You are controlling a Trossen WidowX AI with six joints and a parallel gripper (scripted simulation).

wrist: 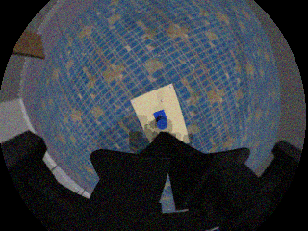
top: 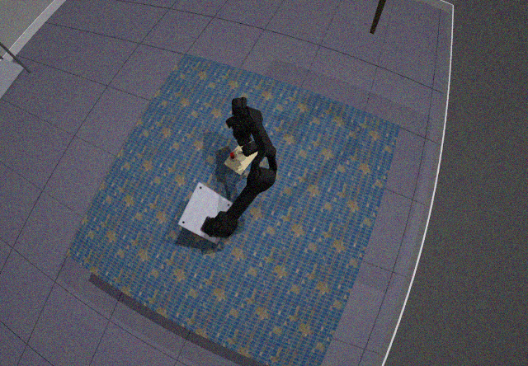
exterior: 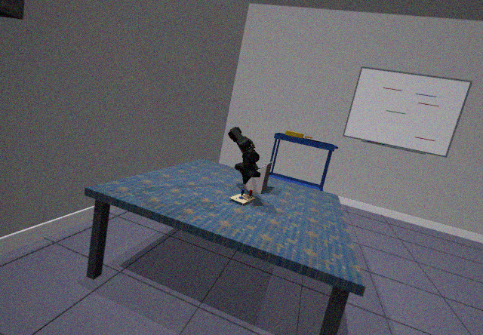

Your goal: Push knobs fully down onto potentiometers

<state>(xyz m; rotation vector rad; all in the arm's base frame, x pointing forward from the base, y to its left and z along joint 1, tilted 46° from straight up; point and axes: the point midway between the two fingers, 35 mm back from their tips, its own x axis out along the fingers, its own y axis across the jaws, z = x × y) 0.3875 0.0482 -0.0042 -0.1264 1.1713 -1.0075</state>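
Right now my gripper tip is 5 cm above the blue knob. Round my gripper tip: red knob (5 cm behind, 4 cm to the left, 5 cm below).
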